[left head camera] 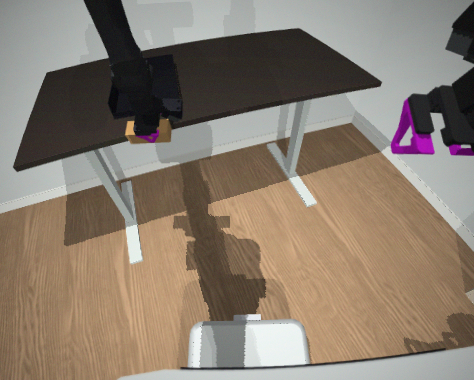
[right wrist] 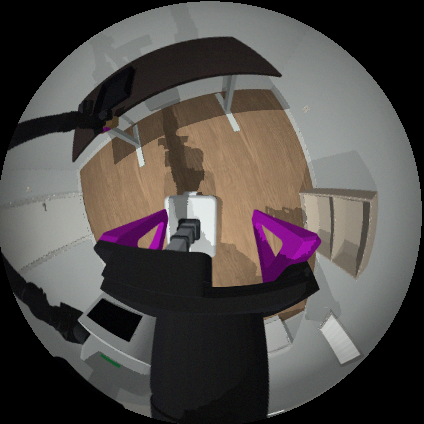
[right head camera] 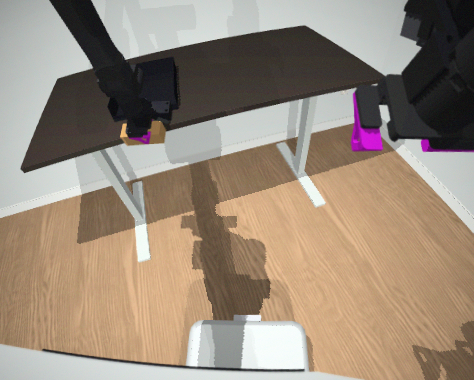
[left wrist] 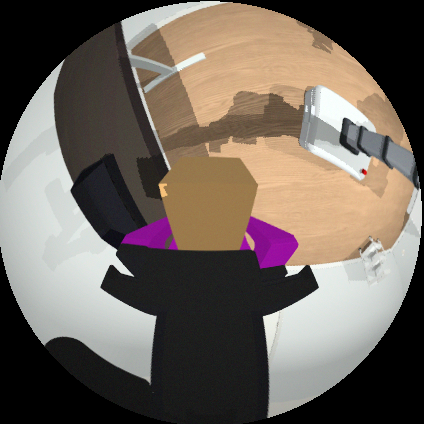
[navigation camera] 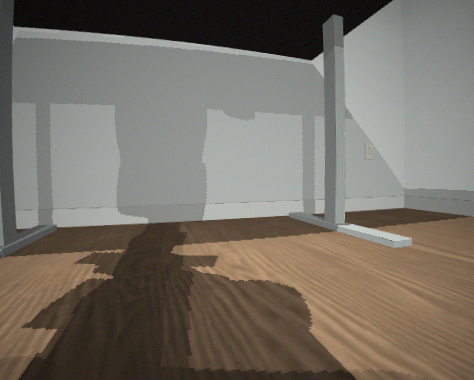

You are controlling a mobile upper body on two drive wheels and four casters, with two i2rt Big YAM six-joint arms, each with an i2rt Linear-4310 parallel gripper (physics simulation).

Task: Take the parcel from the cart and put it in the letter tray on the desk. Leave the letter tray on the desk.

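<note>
The tan parcel is held in my left gripper, at the desk's front edge; its height over the edge is unclear. The dark desk carries the black letter tray, behind the parcel and partly hidden by my left arm in the head views. My right gripper is open and empty, well away to the right of the tray.
Grey desk legs stand on the wooden floor, close to the wall. My white base is in front of the desk. A beige shelf unit stands at the right. A small white frame, perhaps the cart, shows far off.
</note>
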